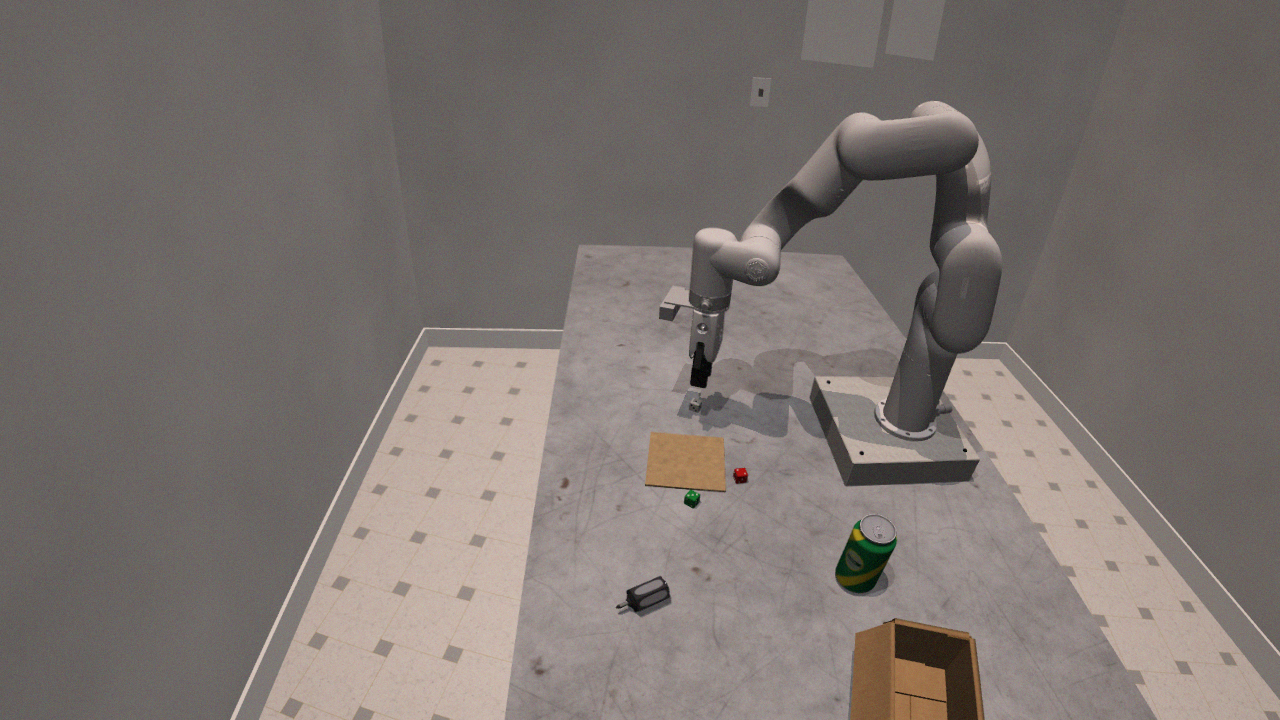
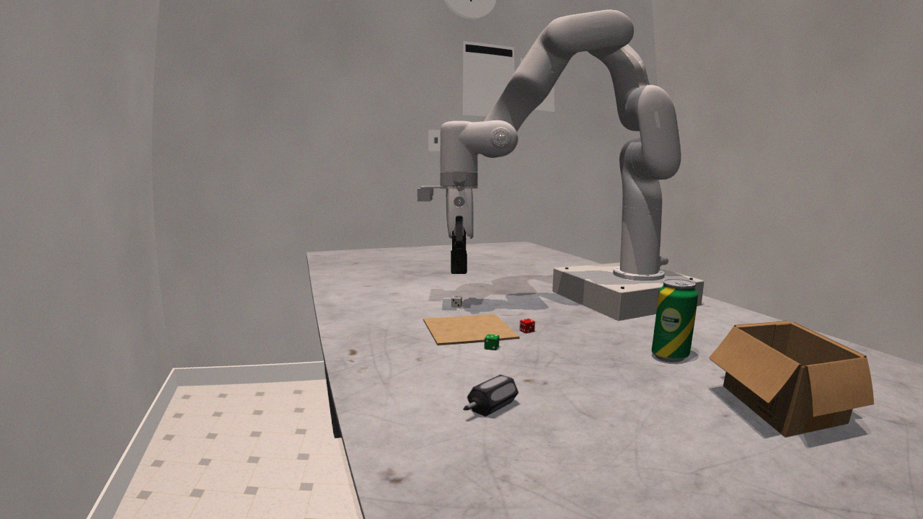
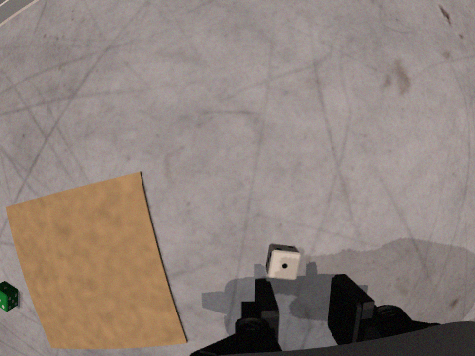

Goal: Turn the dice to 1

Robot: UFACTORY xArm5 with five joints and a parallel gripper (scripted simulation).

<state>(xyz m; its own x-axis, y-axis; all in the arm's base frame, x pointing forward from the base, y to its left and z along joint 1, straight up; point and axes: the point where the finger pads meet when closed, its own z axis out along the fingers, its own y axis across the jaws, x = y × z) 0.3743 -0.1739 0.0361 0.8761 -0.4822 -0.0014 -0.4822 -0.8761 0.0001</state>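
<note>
Now: hand 8 cm above the white die. The rest, counted from my hand: tan mat 6 cm ahead, 14 cm to the left, 9 cm below; then green die 8 cm ahead, 24 cm to the left, 8 cm below; then red die 2 cm behind, 21 cm to the left, 8 cm below.
</note>
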